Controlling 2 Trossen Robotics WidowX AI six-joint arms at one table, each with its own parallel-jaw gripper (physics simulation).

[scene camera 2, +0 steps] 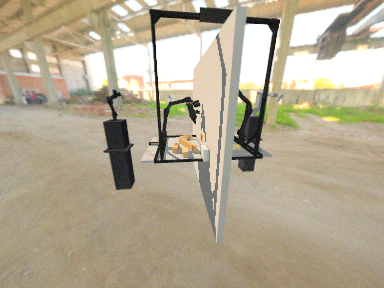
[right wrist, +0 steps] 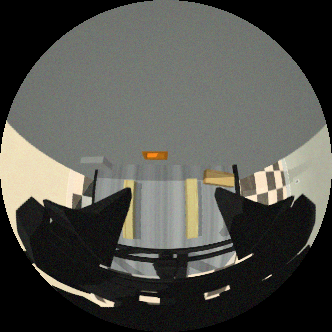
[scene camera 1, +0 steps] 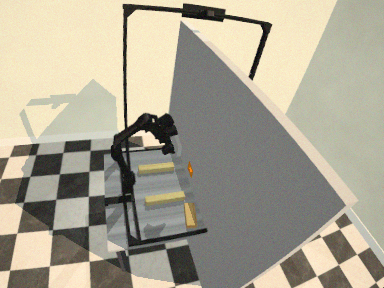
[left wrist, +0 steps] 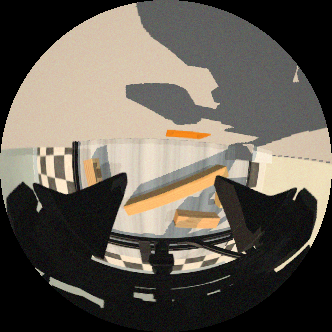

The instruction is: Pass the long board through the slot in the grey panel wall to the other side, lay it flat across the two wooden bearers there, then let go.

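Pixels of known places: left gripper, between the fingertips: [scene camera 2: 194, 123] [left wrist: 172, 178]; right gripper, between the fingertips: [right wrist: 174, 192]; left arm's base, origin of its link: [left wrist: 161, 245]; right arm's base, origin of its link: [scene camera 2: 241, 142] [right wrist: 165, 256] [scene camera 1: 127, 189].
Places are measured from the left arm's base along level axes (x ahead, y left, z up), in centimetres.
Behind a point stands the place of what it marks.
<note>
The long board [scene camera 2: 187, 144] @[z 2.2, x 27.4, y -8.5 cm] [left wrist: 175, 190] @[z 4.0, x 28.3, y -3.3 cm] lies slanted on the table on the left arm's side of the grey panel wall [scene camera 1: 240, 150] @[z 65.1, x 48.3, y 34.8 cm] [scene camera 2: 212, 100] @[z 47.9, x 43.3, y -43.0 cm] [left wrist: 75, 90] @[z 27.6, x 43.3, y 7.8 cm] [right wrist: 165, 75] @[z 38.5, x 48.3, y -0.9 cm]. Its far end in the left wrist view is beside the right-hand finger. The orange-edged slot [scene camera 1: 190, 169] @[z 6.0, x 47.3, y -6.3 cm] [scene camera 2: 201, 137] @[z 7.4, x 43.7, y -1.0 cm] [left wrist: 180, 134] @[z 5.9, x 43.5, y -3.5 cm] [right wrist: 164, 156] @[z 7.6, x 48.5, y -0.7 cm] is low in the wall. Across the wall, two parallel wooden bearers [scene camera 1: 156, 168] @[z 2.0, x 69.8, y -13.8 cm] [scene camera 1: 165, 198] @[z 2.5, x 68.7, y 12.1 cm] [right wrist: 129, 210] @[z 2.5, x 69.7, y -14.6 cm] [right wrist: 192, 207] @[z 2.5, x 68.0, y 10.7 cm] lie flat. My left gripper [scene camera 2: 195, 120] @[z 23.3, x 36.3, y 0.0 cm] [left wrist: 172, 178] @[z 23.3, x 36.3, y 0.0 cm] is open and empty above the board. My right gripper [scene camera 1: 169, 149] @[z 35.2, x 64.6, y 0.1 cm] [right wrist: 174, 192] @[z 35.2, x 64.6, y 0.1 cm] is open and empty above the bearers.
A wooden block [scene camera 1: 190, 215] @[z 1.9, x 56.2, y 26.5 cm] [right wrist: 219, 177] @[z 1.9, x 55.6, y 24.6 cm] lies beside the wall on the bearers' side. Near the board are a short block [left wrist: 196, 219] @[z 3.1, x 17.1, y -11.6 cm], a partly hidden block [left wrist: 218, 200] @[z 1.5, x 23.2, y -19.7 cm] and another block [left wrist: 91, 171] @[z 2.5, x 32.1, y 24.3 cm]. A pale block [scene camera 2: 205, 152] @[z 5.9, x 39.9, y -41.5 cm] [right wrist: 93, 160] @[z 8.2, x 50.4, y -32.0 cm] is at the wall's foot. A black frame [scene camera 1: 125, 75] @[z 63.1, x 88.4, y -34.3 cm] [scene camera 2: 155, 75] @[z 64.5, x 2.5, y -37.9 cm] surrounds the table.
</note>
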